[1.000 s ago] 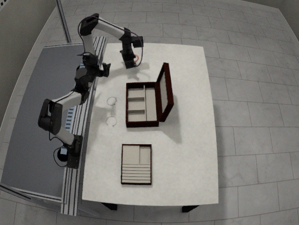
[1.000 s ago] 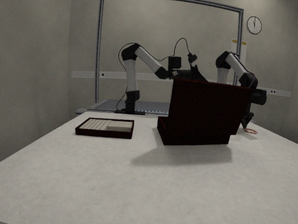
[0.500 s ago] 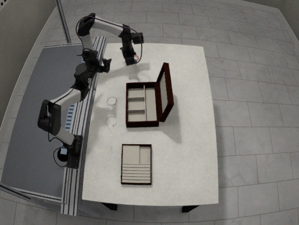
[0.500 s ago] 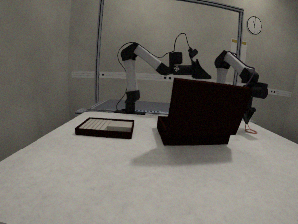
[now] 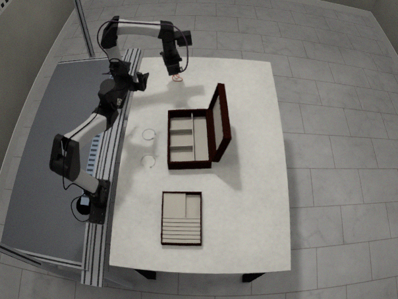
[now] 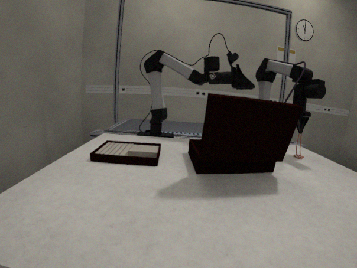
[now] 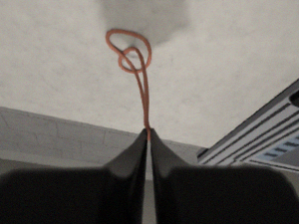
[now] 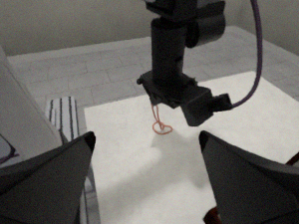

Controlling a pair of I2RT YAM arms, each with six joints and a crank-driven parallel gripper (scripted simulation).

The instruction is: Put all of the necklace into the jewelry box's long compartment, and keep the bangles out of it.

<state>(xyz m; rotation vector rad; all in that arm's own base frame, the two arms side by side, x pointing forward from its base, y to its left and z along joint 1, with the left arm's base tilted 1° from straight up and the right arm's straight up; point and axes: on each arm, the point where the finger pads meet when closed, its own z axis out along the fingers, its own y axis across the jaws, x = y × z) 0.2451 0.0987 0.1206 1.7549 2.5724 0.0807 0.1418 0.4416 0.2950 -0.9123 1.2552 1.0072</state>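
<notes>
The dark red jewelry box lies 130 mm ahead of my left hand and 370 mm to the right of it. Round my left hand: divided tray: 90 mm ahead, 710 mm to the right, 100 mm below; then bangle: 70 mm behind, 340 mm to the right, 110 mm below.
</notes>
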